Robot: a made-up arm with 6 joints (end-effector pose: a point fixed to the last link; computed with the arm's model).
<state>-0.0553 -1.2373 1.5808 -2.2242 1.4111 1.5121</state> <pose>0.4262 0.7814 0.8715 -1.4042 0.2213 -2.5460</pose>
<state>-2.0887 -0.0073 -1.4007 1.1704 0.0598 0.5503</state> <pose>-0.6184 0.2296 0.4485 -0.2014 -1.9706 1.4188</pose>
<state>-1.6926 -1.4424 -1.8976 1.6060 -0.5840 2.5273</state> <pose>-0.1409 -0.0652 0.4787 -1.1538 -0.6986 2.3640</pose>
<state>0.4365 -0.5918 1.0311 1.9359 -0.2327 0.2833</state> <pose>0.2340 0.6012 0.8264 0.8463 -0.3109 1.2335</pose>
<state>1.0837 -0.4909 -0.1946 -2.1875 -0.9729 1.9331</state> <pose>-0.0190 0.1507 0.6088 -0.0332 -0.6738 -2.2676</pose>
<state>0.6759 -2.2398 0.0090 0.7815 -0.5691 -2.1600</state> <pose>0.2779 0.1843 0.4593 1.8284 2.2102 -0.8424</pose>
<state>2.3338 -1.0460 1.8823 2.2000 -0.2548 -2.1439</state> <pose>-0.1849 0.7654 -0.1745 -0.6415 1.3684 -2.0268</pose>
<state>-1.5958 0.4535 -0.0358 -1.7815 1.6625 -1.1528</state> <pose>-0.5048 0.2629 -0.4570 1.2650 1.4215 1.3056</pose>
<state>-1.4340 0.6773 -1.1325 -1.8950 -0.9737 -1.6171</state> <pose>-0.1882 0.2910 -0.0391 0.2295 -0.3598 1.0620</pose>
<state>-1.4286 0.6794 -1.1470 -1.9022 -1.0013 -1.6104</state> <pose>-0.1847 0.2891 -0.0304 0.2150 -0.3740 1.0584</pose>
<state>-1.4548 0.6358 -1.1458 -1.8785 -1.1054 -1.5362</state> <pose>-0.1742 0.2691 -0.0106 0.0886 -0.3143 1.0728</pose>
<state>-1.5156 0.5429 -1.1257 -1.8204 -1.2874 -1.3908</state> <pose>-0.1529 0.2332 0.0221 -0.1563 -0.1857 1.0961</pose>
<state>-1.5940 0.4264 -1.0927 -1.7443 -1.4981 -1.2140</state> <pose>-0.1222 0.1966 0.0619 -0.4519 -0.0487 1.1047</pose>
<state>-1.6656 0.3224 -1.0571 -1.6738 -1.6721 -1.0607</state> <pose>-0.0923 0.1721 0.0965 -0.7038 0.0441 1.0917</pose>
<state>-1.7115 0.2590 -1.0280 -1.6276 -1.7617 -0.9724</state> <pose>-0.0750 0.1611 0.1134 -0.8450 0.0898 1.0775</pose>
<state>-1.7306 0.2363 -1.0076 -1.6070 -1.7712 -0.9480</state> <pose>-0.0717 0.1583 0.1114 -0.8831 0.1112 1.0794</pose>
